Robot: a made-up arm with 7 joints.
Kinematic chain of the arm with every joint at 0, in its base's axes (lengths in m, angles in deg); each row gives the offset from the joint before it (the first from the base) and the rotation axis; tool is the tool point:
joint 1: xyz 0 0 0.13 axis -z
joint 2: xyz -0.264 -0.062 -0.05 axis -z
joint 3: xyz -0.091 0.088 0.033 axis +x
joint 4: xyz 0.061 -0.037 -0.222 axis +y
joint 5: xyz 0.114 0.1 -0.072 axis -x
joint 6: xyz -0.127 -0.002 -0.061 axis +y
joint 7: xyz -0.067 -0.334 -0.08 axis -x
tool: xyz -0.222 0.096 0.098
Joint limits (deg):
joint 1: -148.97..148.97
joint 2: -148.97..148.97
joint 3: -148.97..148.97
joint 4: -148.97..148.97
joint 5: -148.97..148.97
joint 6: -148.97..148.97
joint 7: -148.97..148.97
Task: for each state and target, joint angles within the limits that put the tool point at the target. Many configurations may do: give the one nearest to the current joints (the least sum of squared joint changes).
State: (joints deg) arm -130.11 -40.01 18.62 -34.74 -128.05 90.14 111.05
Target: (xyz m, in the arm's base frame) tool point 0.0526 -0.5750 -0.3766
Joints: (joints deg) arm -142.41 -40.74 32.52 -50.82 -132.43 101.78 100.23
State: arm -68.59 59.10 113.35 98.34 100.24 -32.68 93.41
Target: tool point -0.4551 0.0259 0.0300
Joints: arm -80.63 18.57 134.56 107.56 76.83 -63.89 98.78
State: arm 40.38 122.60 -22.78 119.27 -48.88 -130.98 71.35
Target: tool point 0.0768 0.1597 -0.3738
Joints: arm 27.94 135.88 -8.01 96.08 -46.48 -148.77 68.93
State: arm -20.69 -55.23 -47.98 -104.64 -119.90 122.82 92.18
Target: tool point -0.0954 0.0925 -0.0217
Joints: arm -46.40 -56.97 -20.14 -95.89 -102.68 117.06 73.27
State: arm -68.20 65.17 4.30 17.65 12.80 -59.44 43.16
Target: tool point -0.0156 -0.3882 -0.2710
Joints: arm -85.72 68.64 27.93 19.82 63.99 -70.35 40.33
